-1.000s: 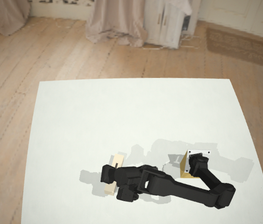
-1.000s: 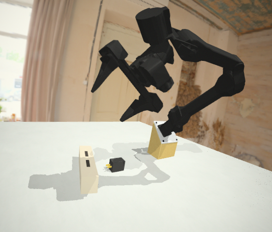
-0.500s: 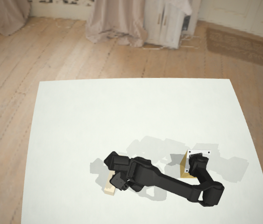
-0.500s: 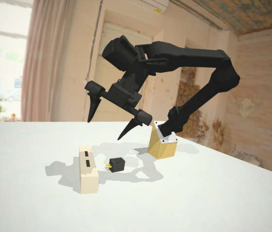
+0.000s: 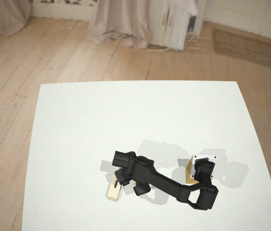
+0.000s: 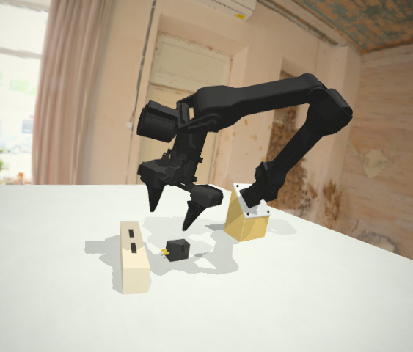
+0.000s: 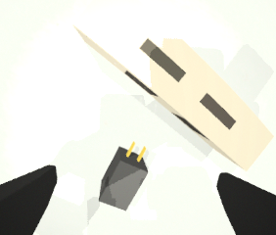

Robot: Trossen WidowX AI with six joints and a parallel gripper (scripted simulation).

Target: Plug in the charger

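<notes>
Right now my gripper tip is 90 mm above the dark grey charger, 30 mm past it and 10 mm to the left of it.
</notes>
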